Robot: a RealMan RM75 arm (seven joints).
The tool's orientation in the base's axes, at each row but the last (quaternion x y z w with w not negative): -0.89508 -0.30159 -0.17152 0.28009; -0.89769 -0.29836 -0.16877 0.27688; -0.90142 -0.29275 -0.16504 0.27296; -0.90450 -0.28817 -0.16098 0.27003; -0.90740 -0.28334 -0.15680 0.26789; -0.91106 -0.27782 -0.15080 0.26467; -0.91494 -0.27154 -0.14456 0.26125; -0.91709 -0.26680 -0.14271 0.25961; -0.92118 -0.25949 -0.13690 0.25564; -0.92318 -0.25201 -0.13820 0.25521
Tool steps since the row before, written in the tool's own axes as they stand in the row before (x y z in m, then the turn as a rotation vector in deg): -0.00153 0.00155 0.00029 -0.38 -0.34 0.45; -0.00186 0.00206 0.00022 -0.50 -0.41 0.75; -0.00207 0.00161 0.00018 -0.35 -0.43 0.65; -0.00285 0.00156 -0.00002 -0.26 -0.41 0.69; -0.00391 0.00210 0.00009 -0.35 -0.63 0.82; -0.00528 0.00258 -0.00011 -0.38 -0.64 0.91; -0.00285 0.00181 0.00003 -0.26 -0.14 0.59; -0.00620 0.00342 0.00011 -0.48 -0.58 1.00; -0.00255 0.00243 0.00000 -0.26 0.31 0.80; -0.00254 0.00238 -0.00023 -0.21 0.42 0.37
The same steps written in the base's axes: -0.00014 -0.00153 -0.00157 -0.44 0.33 -0.40; -0.00010 -0.00207 -0.00186 -0.54 0.50 -0.66; -0.00058 -0.00189 -0.00173 -0.45 0.52 -0.51; -0.00128 -0.00232 -0.00187 -0.36 0.57 -0.51; -0.00182 -0.00309 -0.00261 -0.54 0.76 -0.56; -0.00273 -0.00413 -0.00317 -0.56 0.80 -0.65; -0.00127 -0.00248 -0.00191 -0.22 0.32 -0.53; -0.00312 -0.00499 -0.00394 -0.60 0.77 -0.78; -0.00078 -0.00283 -0.00195 0.05 0.10 -0.89; -0.00087 -0.00289 -0.00174 0.10 -0.19 -0.56
